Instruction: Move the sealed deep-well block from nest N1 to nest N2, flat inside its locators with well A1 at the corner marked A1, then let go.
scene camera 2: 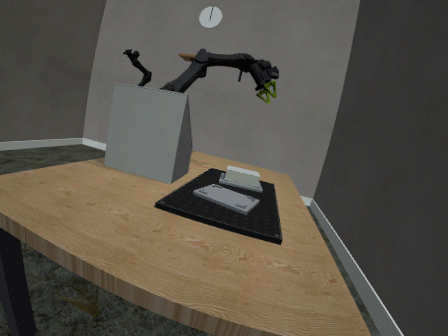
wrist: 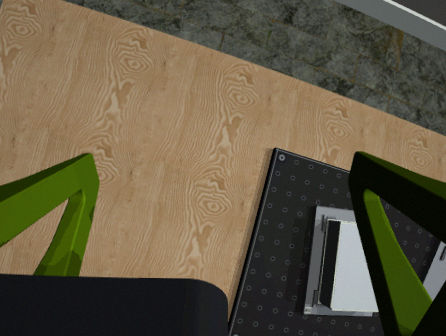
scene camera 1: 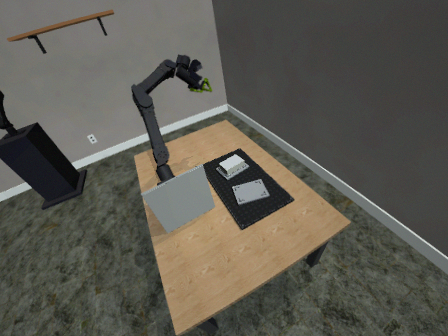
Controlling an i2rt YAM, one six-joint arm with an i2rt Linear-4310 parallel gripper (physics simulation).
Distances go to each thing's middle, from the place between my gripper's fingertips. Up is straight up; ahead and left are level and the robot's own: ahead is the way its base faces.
Now: hand 350 mm above the grey deep-well block (wrist: 344, 284), 290 mm to the left of it and 30 mm past it. The rest, counted from my hand: grey nest plate (scene camera 2: 243, 204): 510 mm to the right, 370 mm below, 30 mm behind.
